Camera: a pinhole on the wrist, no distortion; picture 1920 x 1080 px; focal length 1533.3 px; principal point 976.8 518.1 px. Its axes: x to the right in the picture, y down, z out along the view. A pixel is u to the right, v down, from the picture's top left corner.
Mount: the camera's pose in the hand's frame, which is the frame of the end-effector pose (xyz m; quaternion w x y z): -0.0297 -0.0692 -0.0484 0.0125 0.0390 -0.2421 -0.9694
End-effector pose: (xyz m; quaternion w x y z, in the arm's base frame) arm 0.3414 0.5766 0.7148 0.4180 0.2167 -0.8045 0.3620
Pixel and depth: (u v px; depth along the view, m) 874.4 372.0 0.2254
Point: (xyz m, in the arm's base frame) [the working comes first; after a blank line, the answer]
In the camera's frame: -0.0151 -0.0215 0.2254

0.2508 0.5066 0.6101
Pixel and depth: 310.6 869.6 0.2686
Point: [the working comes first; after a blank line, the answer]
In the camera's frame: -0.1167 0.0616 0.2686

0.1844 0.4065 0.6784
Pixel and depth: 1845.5 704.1 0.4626
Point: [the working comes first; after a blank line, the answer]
In the camera's frame: 0.2621 0.0561 0.4626

0.2786 0.3675 0.2652
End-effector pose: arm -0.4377 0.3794 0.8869 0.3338 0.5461 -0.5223 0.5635
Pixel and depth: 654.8 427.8 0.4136
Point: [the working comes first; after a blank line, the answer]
In the camera's frame: -0.0869 -0.0244 0.4136

-0.5009 0.0447 0.8314
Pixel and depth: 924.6 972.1 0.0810
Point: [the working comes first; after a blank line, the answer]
In the camera's frame: -0.0028 0.0240 0.0810

-0.3730 0.3653 0.8615
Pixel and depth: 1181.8 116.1 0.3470
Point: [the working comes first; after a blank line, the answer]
In the camera's frame: 0.0464 -0.0910 0.3470

-0.5250 0.1590 0.7175
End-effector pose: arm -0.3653 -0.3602 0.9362 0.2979 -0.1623 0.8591 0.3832
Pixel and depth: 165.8 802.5 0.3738
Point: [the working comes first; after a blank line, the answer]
In the camera's frame: -0.1977 0.0693 0.3738

-0.3713 -0.0856 0.7060
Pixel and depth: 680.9 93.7 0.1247
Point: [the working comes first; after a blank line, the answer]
In the camera's frame: -0.0241 -0.0345 0.1247

-0.3453 -0.3106 0.9333
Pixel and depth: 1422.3 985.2 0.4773
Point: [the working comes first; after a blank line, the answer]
In the camera's frame: 0.1387 0.1454 0.4773

-0.0501 -0.0118 0.8511
